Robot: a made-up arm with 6 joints.
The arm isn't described. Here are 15 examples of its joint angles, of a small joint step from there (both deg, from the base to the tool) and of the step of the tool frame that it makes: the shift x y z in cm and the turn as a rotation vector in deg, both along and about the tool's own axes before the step.
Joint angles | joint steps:
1: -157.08 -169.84 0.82 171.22 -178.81 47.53 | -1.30 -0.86 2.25 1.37 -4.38 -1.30
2: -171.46 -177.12 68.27 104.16 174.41 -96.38 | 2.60 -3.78 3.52 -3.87 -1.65 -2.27
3: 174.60 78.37 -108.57 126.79 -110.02 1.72 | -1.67 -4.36 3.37 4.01 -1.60 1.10
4: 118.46 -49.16 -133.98 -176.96 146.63 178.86 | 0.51 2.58 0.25 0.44 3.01 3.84
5: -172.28 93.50 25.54 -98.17 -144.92 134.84 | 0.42 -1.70 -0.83 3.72 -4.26 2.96
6: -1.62 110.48 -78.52 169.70 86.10 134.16 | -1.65 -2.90 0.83 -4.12 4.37 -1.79
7: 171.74 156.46 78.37 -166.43 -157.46 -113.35 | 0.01 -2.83 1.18 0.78 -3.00 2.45
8: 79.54 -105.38 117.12 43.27 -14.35 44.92 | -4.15 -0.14 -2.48 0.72 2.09 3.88
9: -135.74 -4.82 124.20 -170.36 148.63 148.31 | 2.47 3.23 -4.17 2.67 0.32 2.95
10: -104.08 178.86 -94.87 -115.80 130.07 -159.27 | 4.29 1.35 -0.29 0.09 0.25 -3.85
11: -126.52 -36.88 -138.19 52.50 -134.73 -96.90 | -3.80 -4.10 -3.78 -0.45 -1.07 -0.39
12: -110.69 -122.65 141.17 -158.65 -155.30 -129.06 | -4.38 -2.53 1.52 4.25 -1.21 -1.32
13: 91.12 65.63 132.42 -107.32 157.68 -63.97 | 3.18 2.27 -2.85 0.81 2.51 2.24
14: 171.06 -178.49 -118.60 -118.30 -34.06 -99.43 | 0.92 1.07 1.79 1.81 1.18 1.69
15: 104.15 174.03 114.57 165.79 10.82 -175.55 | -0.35 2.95 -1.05 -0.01 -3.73 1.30
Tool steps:
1: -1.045 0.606 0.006 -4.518 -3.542 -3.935
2: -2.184 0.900 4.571 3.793 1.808 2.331
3: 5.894 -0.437 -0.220 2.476 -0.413 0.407
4: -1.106 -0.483 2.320 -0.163 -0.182 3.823
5: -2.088 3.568 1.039 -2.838 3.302 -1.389
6: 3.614 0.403 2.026 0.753 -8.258 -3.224
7: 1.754 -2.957 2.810 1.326 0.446 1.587
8: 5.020 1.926 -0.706 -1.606 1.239 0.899
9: 2.576 3.477 -1.638 2.780 0.657 2.880
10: -2.650 1.775 -0.973 2.220 3.530 -3.482
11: -2.773 0.397 -3.395 4.950 7.484 1.642
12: 0.644 3.763 3.317 -0.708 0.453 -1.054
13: 3.688 0.354 -3.204 -2.962 2.129 4.408
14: -0.734 -2.035 -0.492 0.950 -0.445 4.722
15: 1.350 0.197 3.593 -0.306 5.540 1.296
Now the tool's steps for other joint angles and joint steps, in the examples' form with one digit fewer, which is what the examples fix.
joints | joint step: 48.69 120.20 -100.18 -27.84 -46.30 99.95 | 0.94 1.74 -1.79 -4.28 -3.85 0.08
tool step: 1.85 2.81 -0.85 -3.52 3.36 -1.99
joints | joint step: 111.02 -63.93 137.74 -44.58 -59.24 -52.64 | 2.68 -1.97 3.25 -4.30 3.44 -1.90
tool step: -1.22 1.30 -3.66 -4.61 -2.15 -1.54
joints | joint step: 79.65 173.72 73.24 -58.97 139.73 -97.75 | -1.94 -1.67 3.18 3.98 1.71 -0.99
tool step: -1.37 1.98 1.38 -0.84 -1.39 -6.06
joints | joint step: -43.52 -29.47 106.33 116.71 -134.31 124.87 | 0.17 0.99 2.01 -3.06 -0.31 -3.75
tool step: -1.59 -0.41 -0.29 1.03 4.23 -3.62
